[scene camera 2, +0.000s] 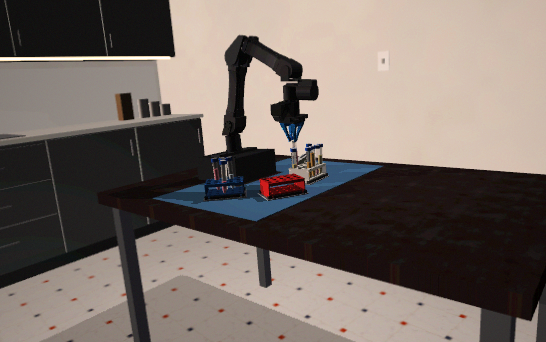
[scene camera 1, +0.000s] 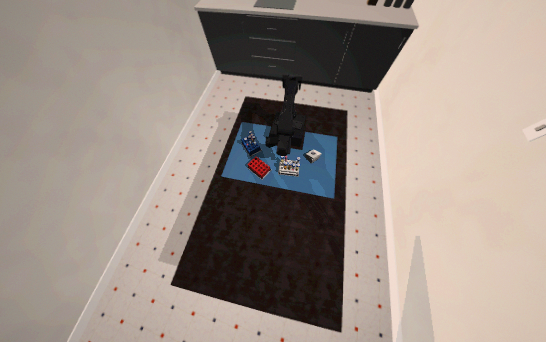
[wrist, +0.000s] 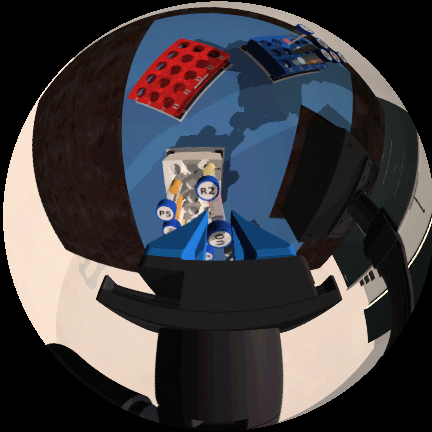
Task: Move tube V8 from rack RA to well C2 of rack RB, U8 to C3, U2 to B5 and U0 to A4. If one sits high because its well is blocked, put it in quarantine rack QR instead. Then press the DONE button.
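Frame: origin at the arm's base, x back, y right, z up, level; millimetres.
Seen in the pictures: gripper, fingertip midpoint: (scene camera 2: 292,141) (wrist: 218,216); arm's base, origin of the base link: (scene camera 2: 234,153) (wrist: 353,199).
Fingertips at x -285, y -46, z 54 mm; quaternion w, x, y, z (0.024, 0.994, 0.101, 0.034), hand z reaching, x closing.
Pixels of each thing's top centre, then the offset from my fingertips to it. "*": a spot on its surface instead. Level surfaces: height alone.
- white rack, middle of its top: (wrist: 192,197) (scene camera 2: 307,165) (scene camera 1: 289,165) dx -27, dy -44, dz -96 mm
- tube R2, surface spot: (wrist: 207,190) * dx -12, dy +13, dz -21 mm
- Tube P5, surface spot: (wrist: 166,210) * dx -52, dy -18, dz -21 mm
- red rack, middle of its top: (wrist: 174,69) (scene camera 2: 281,178) (scene camera 1: 258,165) dx -85, dy +156, dz -96 mm
- blue mat, its level: dz -149 mm
- blue rack, middle of its top: (wrist: 296,50) (scene camera 2: 224,180) (scene camera 1: 250,142) dx +74, dy +274, dz -96 mm
My gripper (scene camera 2: 293,140) (wrist: 218,216) is shut on tube U0, whose blue cap (wrist: 219,234) sits between the blue fingertips. The tube's clear body hangs upright over the white rack (scene camera 1: 289,173) (scene camera 2: 299,171) (wrist: 192,157), by its right side in the wrist view; its lower end is hidden behind tube R2 (wrist: 207,190). Tube P5 (wrist: 166,210) stands in the white rack's left side, with another blue cap (wrist: 171,228) behind it that I cannot read. A further cap is partly hidden between the fingers. V8, U8 and U2 cannot be identified by label. No rack name is legible.
A red rack (scene camera 1: 258,167) (scene camera 2: 282,178) (wrist: 190,42) without tubes stands on the blue mat (scene camera 1: 322,182). A blue rack (scene camera 1: 254,149) (wrist: 262,60) beyond it holds several tall tubes. A white box with a round dark top feature (scene camera 1: 313,155) lies beside the white rack.
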